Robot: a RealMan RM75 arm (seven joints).
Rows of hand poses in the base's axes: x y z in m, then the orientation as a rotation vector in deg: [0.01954 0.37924 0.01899 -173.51 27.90 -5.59]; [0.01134 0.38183 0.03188 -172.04 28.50 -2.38]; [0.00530 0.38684 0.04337 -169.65 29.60 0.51]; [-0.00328 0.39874 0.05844 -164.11 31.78 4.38]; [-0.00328 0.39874 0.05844 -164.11 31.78 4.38]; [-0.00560 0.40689 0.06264 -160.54 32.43 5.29]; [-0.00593 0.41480 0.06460 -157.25 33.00 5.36]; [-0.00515 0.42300 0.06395 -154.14 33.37 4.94]
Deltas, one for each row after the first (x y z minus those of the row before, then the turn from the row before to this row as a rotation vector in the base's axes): [-0.00820 0.00259 0.01289 1.76 1.84 -0.42]; [-0.00604 0.00501 0.01149 2.49 1.56 -0.86]; [-0.00858 0.01190 0.01507 5.40 1.88 -1.94]; [0.00000 0.00000 0.00000 0.00 0.00 0.00]; [-0.00232 0.00815 0.00420 3.42 0.14 -0.92]; [-0.00033 0.00791 0.00196 3.06 -0.38 -0.93]; [0.00078 0.00820 -0.00065 2.87 -0.71 -0.84]
